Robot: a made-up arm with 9 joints. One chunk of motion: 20 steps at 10 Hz.
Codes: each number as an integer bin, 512 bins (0 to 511) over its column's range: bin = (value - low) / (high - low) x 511, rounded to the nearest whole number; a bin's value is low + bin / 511 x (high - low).
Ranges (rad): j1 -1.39..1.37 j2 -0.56..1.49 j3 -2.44..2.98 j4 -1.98..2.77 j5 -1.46..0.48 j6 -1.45..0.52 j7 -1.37..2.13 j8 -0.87..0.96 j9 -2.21..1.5
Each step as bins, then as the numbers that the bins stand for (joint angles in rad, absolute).
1 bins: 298 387 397 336 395 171 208 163 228
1 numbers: 0.2195 0.9925 1.7708 1.1433 0.0396 -0.7908 0.0547 -0.2863 -0.5547
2 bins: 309 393 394 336 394 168 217 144 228
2 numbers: 0.2790 1.0166 1.7390 1.1433 0.0358 -0.8023 0.1163 -0.3543 -0.5547
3 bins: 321 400 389 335 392 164 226 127 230
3 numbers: 0.3438 1.0447 1.6860 1.1340 0.0282 -0.8177 0.1779 -0.4152 -0.5401
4 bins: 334 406 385 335 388 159 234 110 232
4 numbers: 0.4140 1.0688 1.6436 1.1340 0.0130 -0.8370 0.2327 -0.4761 -0.5256
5 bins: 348 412 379 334 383 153 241 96 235
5 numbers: 0.4896 1.0928 1.5799 1.1247 -0.0059 -0.8602 0.2807 -0.5262 -0.5038
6 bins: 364 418 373 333 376 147 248 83 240
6 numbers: 0.5760 1.1169 1.5163 1.1154 -0.0325 -0.8833 0.3286 -0.5728 -0.4675
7 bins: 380 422 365 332 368 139 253 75 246
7 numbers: 0.6624 1.1330 1.4314 1.1061 -0.0629 -0.9141 0.3629 -0.6014 -0.4240
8 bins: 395 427 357 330 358 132 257 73 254
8 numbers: 0.7435 1.1530 1.3466 1.0875 -0.1009 -0.9411 0.3903 -0.6086 -0.3659
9 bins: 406 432 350 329 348 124 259 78 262
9 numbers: 0.8029 1.1731 1.2723 1.0782 -0.1388 -0.9720 0.4040 -0.5907 -0.3078
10 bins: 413 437 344 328 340 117 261 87 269
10 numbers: 0.8407 1.1931 1.2087 1.0689 -0.1692 -0.9989 0.4177 -0.5584 -0.2570
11 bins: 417 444 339 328 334 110 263 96 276
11 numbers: 0.8623 1.2212 1.1557 1.0689 -0.1920 -1.0259 0.4314 -0.5262 -0.2062
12 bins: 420 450 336 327 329 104 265 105 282
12 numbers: 0.8785 1.2453 1.1238 1.0596 -0.2110 -1.0491 0.4451 -0.4940 -0.1626
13 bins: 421 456 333 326 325 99 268 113 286
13 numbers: 0.8839 1.2694 1.0920 1.0503 -0.2261 -1.0683 0.4656 -0.4653 -0.1336
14 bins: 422 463 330 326 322 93 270 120 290
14 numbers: 0.8893 1.2974 1.0602 1.0503 -0.2375 -1.0915 0.4793 -0.4403 -0.1045
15 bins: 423 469 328 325 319 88 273 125 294
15 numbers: 0.8947 1.3215 1.0390 1.0410 -0.2489 -1.1107 0.4999 -0.4223 -0.0755
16 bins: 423 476 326 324 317 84 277 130 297
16 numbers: 0.8947 1.3496 1.0178 1.0317 -0.2565 -1.1262 0.5273 -0.4044 -0.0537
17 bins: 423 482 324 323 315 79 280 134 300
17 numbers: 0.8947 1.3737 0.9966 1.0224 -0.2641 -1.1454 0.5478 -0.3901 -0.0319
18 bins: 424 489 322 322 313 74 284 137 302
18 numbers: 0.9001 1.4017 0.9753 1.0132 -0.2717 -1.1647 0.5752 -0.3794 -0.0174
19 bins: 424 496 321 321 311 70 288 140 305
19 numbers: 0.9001 1.4298 0.9647 1.0039 -0.2793 -1.1801 0.6026 -0.3686 0.0044
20 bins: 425 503 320 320 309 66 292 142 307
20 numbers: 0.9055 1.4579 0.9541 0.9946 -0.2869 -1.1956 0.6300 -0.3615 0.0189
